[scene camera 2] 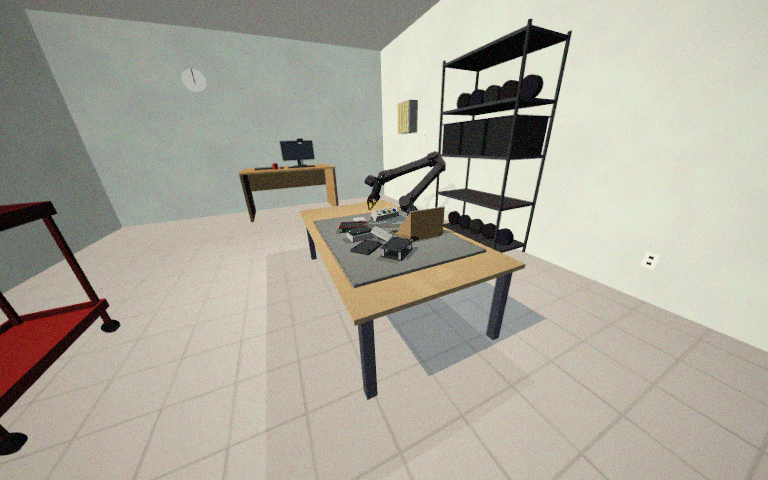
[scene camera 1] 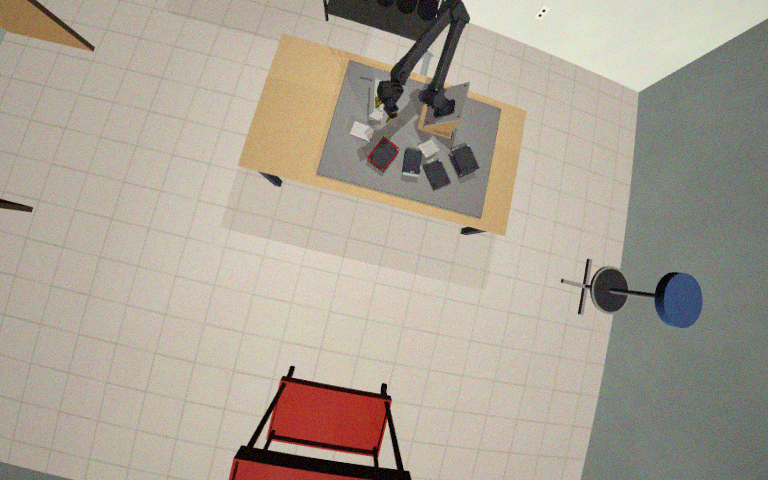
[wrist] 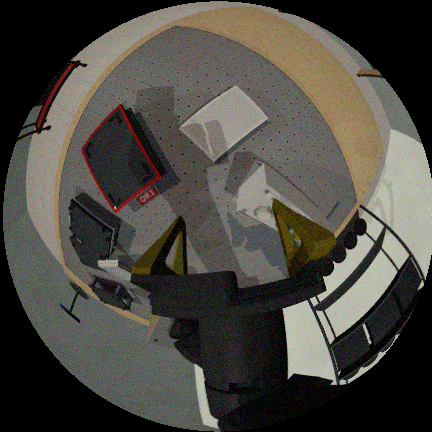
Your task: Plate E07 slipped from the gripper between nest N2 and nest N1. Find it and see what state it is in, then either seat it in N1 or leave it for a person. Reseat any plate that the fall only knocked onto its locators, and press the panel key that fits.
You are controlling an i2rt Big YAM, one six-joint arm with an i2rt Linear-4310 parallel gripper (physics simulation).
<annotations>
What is the gripper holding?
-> Nothing.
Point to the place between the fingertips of the gripper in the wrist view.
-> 227, 210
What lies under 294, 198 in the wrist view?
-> A button panel.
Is the gripper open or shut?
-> Open.
</annotations>
